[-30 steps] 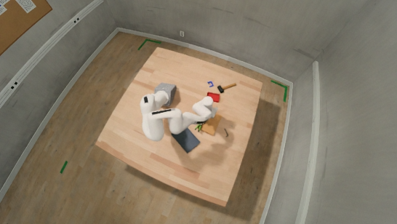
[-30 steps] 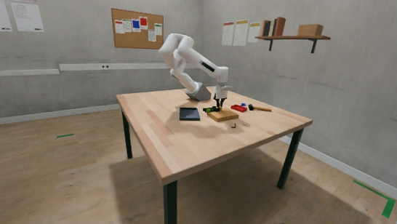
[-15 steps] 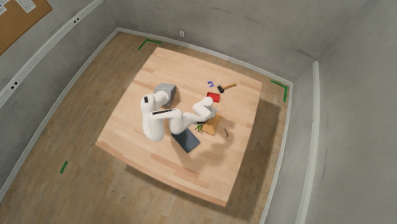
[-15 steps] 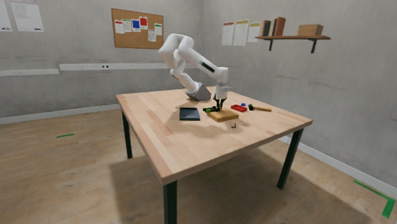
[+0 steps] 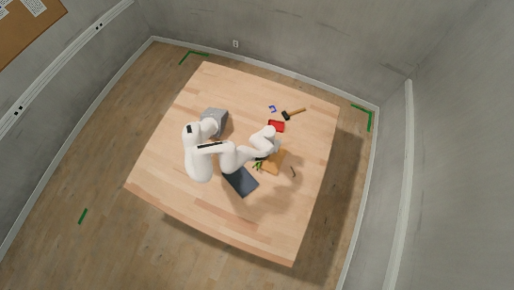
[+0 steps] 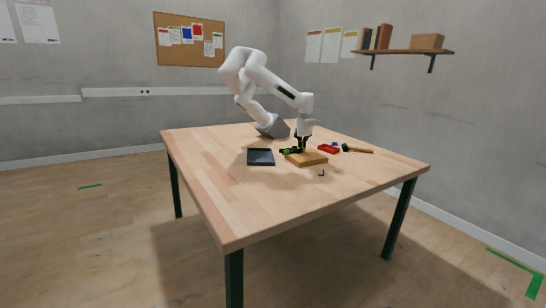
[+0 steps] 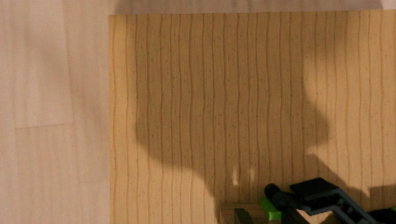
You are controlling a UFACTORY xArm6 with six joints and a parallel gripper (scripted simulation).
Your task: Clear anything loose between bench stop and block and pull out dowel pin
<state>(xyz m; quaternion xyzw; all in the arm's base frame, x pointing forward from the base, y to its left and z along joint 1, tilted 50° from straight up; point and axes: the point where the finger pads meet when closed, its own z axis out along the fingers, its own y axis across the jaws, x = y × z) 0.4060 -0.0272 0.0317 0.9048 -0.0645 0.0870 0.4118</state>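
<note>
Now: the dowel pin 20 mm below my hand. Also, from my hand: thin wooden stick 90 mm behind, 40 mm to the left, 70 mm below; then red tray 20 mm ahead, 240 mm to the left, 70 mm below; then wooden block 40 mm below.
</note>
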